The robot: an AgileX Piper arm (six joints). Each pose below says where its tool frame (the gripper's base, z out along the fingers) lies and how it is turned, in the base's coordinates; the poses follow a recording.
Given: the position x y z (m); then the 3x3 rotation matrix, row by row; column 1 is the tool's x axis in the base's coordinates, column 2 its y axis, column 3 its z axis. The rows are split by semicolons.
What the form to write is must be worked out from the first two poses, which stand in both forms.
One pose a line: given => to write
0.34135 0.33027 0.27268; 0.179 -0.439 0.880; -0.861 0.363 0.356; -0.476 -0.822 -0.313 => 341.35 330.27 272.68; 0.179 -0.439 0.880; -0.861 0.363 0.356; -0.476 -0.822 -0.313
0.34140 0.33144 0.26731; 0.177 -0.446 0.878; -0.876 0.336 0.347; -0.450 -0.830 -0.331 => 341.40 331.44 267.31; 0.177 -0.446 0.878; -0.876 0.336 0.347; -0.450 -0.830 -0.331
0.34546 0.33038 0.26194; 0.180 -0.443 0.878; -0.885 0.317 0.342; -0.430 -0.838 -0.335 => 345.46 330.38 261.94; 0.180 -0.443 0.878; -0.885 0.317 0.342; -0.430 -0.838 -0.335
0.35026 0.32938 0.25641; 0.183 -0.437 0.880; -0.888 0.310 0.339; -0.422 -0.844 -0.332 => 350.26 329.38 256.41; 0.183 -0.437 0.880; -0.888 0.310 0.339; -0.422 -0.844 -0.332
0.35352 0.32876 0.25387; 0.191 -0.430 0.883; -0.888 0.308 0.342; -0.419 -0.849 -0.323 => 353.52 328.76 253.87; 0.191 -0.430 0.883; -0.888 0.308 0.342; -0.419 -0.849 -0.323
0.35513 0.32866 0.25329; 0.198 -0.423 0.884; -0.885 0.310 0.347; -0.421 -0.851 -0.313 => 355.13 328.66 253.29; 0.198 -0.423 0.884; -0.885 0.310 0.347; -0.421 -0.851 -0.313
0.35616 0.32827 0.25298; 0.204 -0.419 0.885; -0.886 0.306 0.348; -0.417 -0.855 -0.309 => 356.16 328.27 252.98; 0.204 -0.419 0.885; -0.886 0.306 0.348; -0.417 -0.855 -0.309
